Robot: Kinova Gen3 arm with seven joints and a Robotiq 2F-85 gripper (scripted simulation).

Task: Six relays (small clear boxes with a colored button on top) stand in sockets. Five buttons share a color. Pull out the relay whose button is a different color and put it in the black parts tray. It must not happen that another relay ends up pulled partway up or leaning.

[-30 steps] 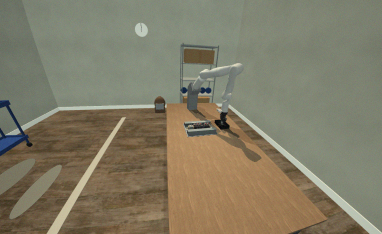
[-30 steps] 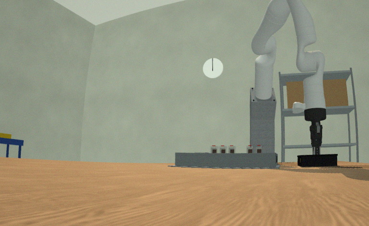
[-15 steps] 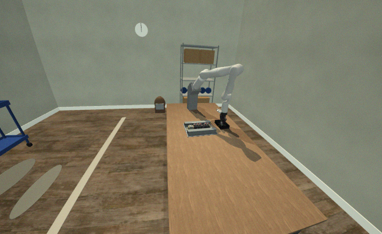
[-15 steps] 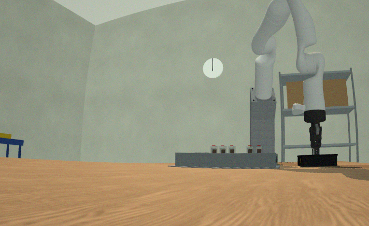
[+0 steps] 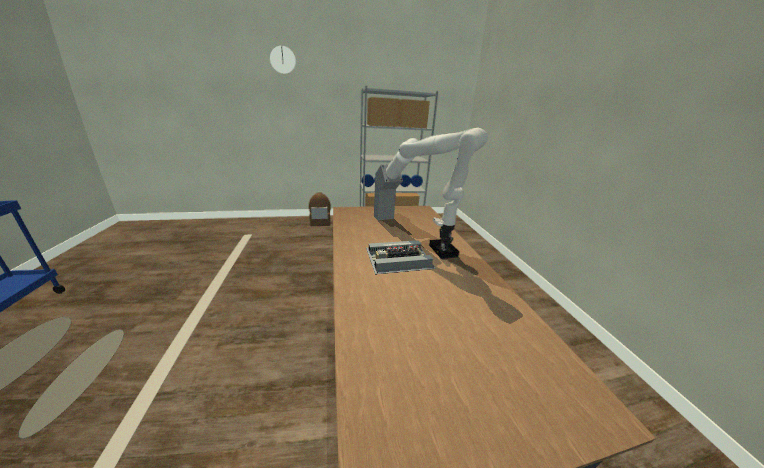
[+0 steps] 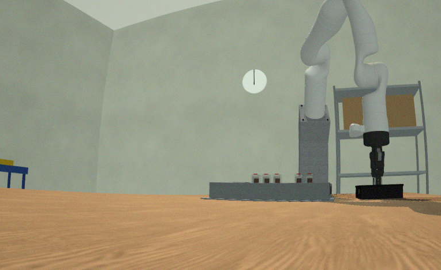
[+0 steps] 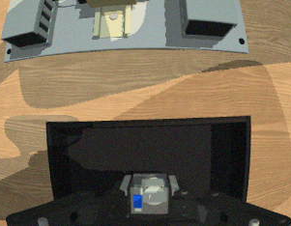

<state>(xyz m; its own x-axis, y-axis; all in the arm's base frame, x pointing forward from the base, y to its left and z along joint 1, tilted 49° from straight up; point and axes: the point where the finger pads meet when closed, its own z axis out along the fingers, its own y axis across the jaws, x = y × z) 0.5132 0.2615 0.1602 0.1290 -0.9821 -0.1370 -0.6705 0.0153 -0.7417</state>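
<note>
My gripper is now 2 cm above the black parts tray.
</note>
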